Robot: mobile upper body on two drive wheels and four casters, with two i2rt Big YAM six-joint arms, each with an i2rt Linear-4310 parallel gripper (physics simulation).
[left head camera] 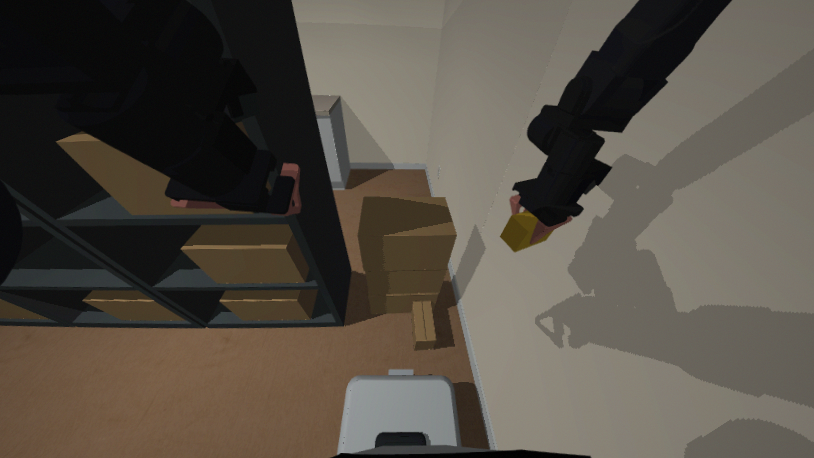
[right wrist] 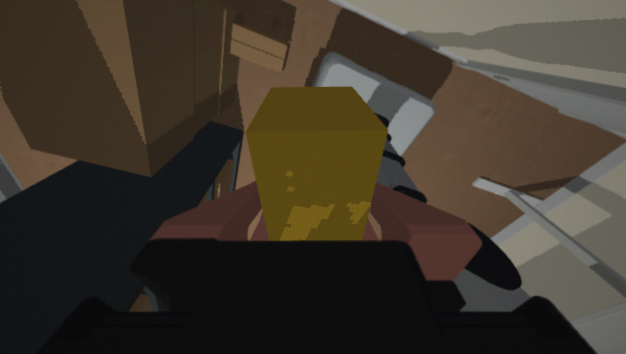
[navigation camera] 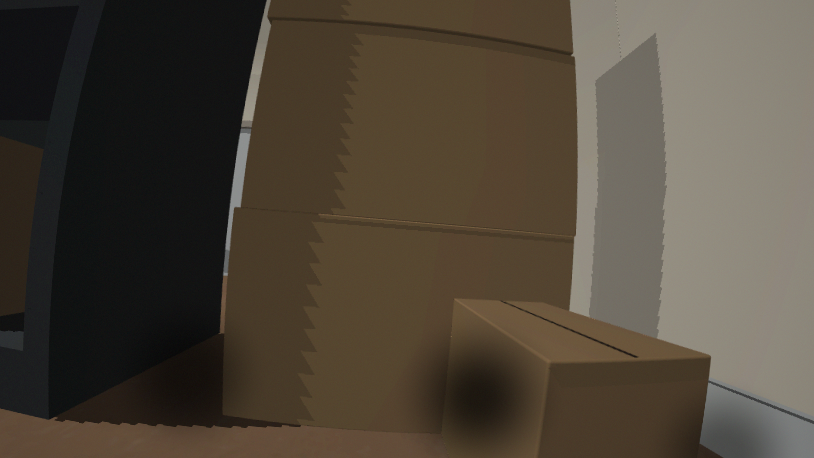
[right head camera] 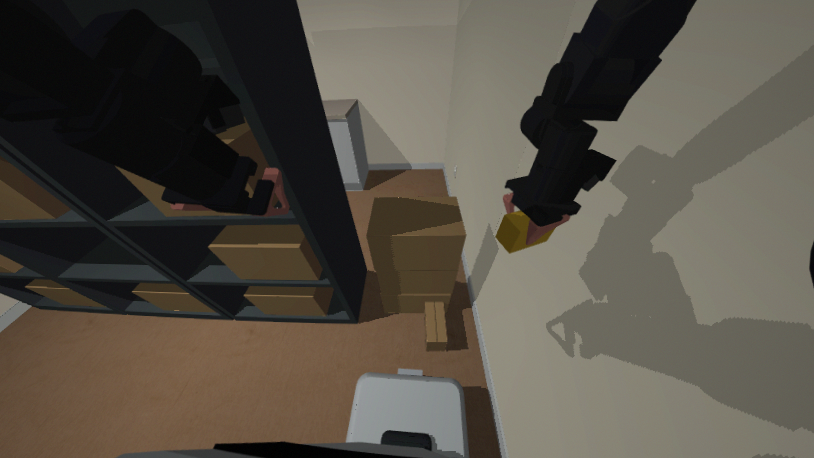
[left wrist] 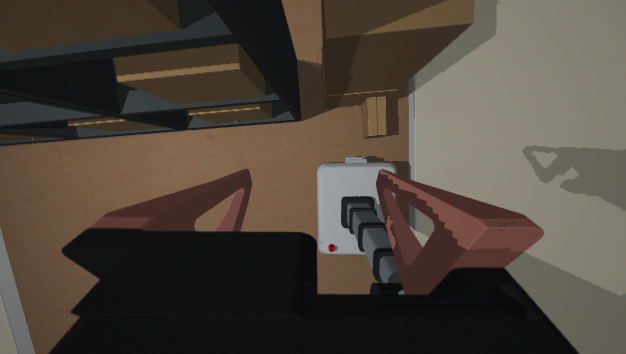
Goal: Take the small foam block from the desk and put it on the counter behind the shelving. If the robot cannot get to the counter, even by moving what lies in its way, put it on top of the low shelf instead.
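Places are measured from the left arm's base along level axes (x back, y down, z right), in metres.
Where they show: left gripper, between the fingertips: (left head camera: 268, 206) (right head camera: 260, 208) (left wrist: 313, 176); right gripper, between the fingertips: (left head camera: 523, 235) (right wrist: 313, 176) (right head camera: 520, 235).
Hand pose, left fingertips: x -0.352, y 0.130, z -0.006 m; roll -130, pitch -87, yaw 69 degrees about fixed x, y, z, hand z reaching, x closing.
Observation:
After its pixels a point has its place.
The small foam block (left head camera: 515, 232) {x -0.380, y 0.198, z 0.418 m} (right head camera: 512, 232) {x -0.374, y 0.191, z 0.420 m} (right wrist: 317, 165) {x -0.410, y 0.175, z 0.488 m} is yellow. My right gripper (left head camera: 532, 219) (right head camera: 526, 219) (right wrist: 313, 176) {x -0.396, y 0.221, z 0.452 m} is shut on it and holds it in the air near the right wall. My left gripper (left head camera: 241, 205) (right head camera: 233, 207) (left wrist: 313, 176) {x -0.352, y 0.130, z -0.006 m} is open and empty, in front of the dark shelving (left head camera: 324, 239) {x -0.805, y 0.703, z -0.171 m} (right head camera: 335, 244) {x -0.775, y 0.710, z -0.169 m} (left wrist: 270, 55) {x -0.696, y 0.601, z -0.165 m} (navigation camera: 153, 170) {x -0.807, y 1.086, z -0.171 m} in the head views. The counter (left head camera: 327, 103) {x -2.433, y 0.500, z -0.550 m} (right head camera: 340, 109) {x -2.362, y 0.500, z -0.576 m} shows partly behind the shelving's right end, with a brownish top and a pale side. The desk and the low shelf do not show.
Stacked cardboard boxes (left head camera: 418, 253) {x -0.752, y 0.728, z 0.294 m} (right head camera: 426, 253) {x -0.751, y 0.726, z 0.288 m} (left wrist: 380, 60) {x -0.749, y 0.767, z 0.236 m} (navigation camera: 409, 131) {x -0.754, y 1.024, z 0.227 m} stand between the shelving and the right wall. A small box (left head camera: 422, 321) {x -0.619, y 1.229, z 0.356 m} (right head camera: 436, 324) {x -0.608, y 1.230, z 0.369 m} (left wrist: 375, 116) {x -0.630, y 1.230, z 0.355 m} (right wrist: 258, 47) {x -0.632, y 1.230, z 0.373 m} (navigation camera: 614, 398) {x -0.505, y 1.253, z 0.357 m} lies before them. My white base (left head camera: 401, 404) {x -0.202, y 1.150, z 0.228 m} (right head camera: 409, 404) {x -0.202, y 1.150, z 0.230 m} (left wrist: 332, 215) {x 0.025, y 1.150, z 0.062 m} is near the wall.

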